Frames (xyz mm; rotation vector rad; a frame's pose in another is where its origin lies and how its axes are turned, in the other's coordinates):
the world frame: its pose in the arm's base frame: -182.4 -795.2 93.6 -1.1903 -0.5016 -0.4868
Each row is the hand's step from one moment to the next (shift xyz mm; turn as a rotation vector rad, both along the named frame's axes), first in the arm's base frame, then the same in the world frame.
Working: the arm's base frame: its pose in the world frame: 14.7 414.7 708.7 1.1903 0.5016 0.4868

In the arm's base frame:
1: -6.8 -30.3 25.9 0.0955 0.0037 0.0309
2: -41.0 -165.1 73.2 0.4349 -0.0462 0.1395
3: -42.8 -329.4 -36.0 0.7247 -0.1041 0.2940
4: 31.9 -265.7 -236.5 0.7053 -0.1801 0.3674
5: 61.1 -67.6 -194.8 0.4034 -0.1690 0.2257
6: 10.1 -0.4 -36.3 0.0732 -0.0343 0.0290
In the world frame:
1: 13.0 -32.3 -20.5 0.0939 0.0355 0.0020
2: 26.9 -127.9 -131.2 0.4329 0.1438 -0.0514
3: -25.2 -96.6 -318.9 0.7610 0.1858 -0.0936
4: -92.9 116.1 -324.7 0.7970 0.0971 -0.1424
5: -62.9 161.4 -127.5 0.4713 0.0244 -0.1397
6: -13.9 32.9 -12.0 0.0786 0.0122 -0.0323

